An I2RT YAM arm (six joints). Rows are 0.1 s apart.
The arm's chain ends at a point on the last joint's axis. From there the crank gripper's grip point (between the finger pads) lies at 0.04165 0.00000 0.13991 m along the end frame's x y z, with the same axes.
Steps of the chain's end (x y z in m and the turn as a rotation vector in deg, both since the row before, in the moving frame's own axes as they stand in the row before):
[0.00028, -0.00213, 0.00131, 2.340, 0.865, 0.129]
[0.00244, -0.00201, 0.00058, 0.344, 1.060, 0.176]
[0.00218, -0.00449, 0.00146, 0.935, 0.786, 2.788]
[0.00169, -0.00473, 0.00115, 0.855, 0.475, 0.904]
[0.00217, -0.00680, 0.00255, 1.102, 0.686, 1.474]
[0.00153, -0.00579, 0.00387, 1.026, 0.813, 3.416]
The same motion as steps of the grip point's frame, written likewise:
[0.00239, -0.00773, 0.00055, 2.340, 0.865, 0.129]
[0.00502, -0.00272, -0.00022, 0.344, 1.060, 0.176]
[0.00410, -0.00470, 0.00087, 0.935, 0.786, 2.788]
[0.00286, -0.00615, 0.00079, 0.855, 0.475, 0.904]
[0.00386, -0.00839, 0.00203, 1.102, 0.686, 1.474]
[0.00351, -0.00575, 0.00327, 1.026, 0.813, 3.416]

